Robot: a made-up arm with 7 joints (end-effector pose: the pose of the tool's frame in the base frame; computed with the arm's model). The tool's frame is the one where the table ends.
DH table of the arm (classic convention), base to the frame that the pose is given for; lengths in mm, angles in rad. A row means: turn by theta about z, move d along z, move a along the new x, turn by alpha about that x. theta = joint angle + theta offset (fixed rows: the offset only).
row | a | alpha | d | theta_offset
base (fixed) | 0 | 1.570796 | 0 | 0
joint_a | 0 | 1.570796 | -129.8 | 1.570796
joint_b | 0 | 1.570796 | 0 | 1.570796
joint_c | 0 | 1.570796 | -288.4 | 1.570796
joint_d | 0 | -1.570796 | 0 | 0
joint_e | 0 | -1.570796 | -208.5 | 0
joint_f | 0 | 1.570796 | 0 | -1.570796
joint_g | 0 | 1.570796 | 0 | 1.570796
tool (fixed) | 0 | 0 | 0 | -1.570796
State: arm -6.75 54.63 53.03 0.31 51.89 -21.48 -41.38
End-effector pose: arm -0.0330 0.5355 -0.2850 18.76 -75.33 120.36
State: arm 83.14 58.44 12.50 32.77 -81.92 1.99 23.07
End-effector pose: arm 0.2335 0.5377 0.0829 96.37 -14.65 -33.22
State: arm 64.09 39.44 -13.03 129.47 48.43 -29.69 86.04
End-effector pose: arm 0.1975 0.2008 0.0784 62.37 14.94 146.25
Working (the frame after each row of the table, in the pose's form):
after base (fixed): 0.0000 0.0000 0.0000 90.00 0.00 0.00
after joint_a: 0.0000 0.1298 0.0000 0.00 -25.91 180.00
after joint_b: 0.0000 0.1298 0.0000 69.44 16.12 -53.50
after joint_c: 0.2003 0.3130 -0.0973 144.51 -54.46 -17.43
after joint_d: 0.2003 0.3130 -0.0973 150.68 14.88 -156.87
after joint_e: 0.1975 0.2008 0.0784 59.01 -10.58 161.56
after joint_f: 0.1975 0.2008 0.0784 63.00 55.39 33.51
after joint_g: 0.1975 0.2008 0.0784 29.92 -58.87 -149.97

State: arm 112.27 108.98 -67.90 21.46 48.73 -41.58 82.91
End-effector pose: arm -0.0942 0.6090 -0.0076 99.59 -40.68 -89.82
Working (the frame after each row of the table, in the pose's form):
after base (fixed): 0.0000 0.0000 0.0000 90.00 0.00 0.00
after joint_a: 0.0000 0.1298 0.0000 0.00 22.27 -180.00
after joint_b: 0.0000 0.1298 0.0000 82.41 -21.00 20.39
after joint_c: -0.0868 0.4025 -0.0355 170.32 -42.86 24.27
after joint_d: -0.0868 0.4025 -0.0355 100.52 -42.70 -5.11
after joint_e: -0.0942 0.6090 -0.0076 103.85 -82.06 -101.92
after joint_f: -0.0942 0.6090 -0.0076 -177.10 49.26 -85.99
after joint_g: -0.0942 0.6090 -0.0076 -100.97 -48.40 104.71

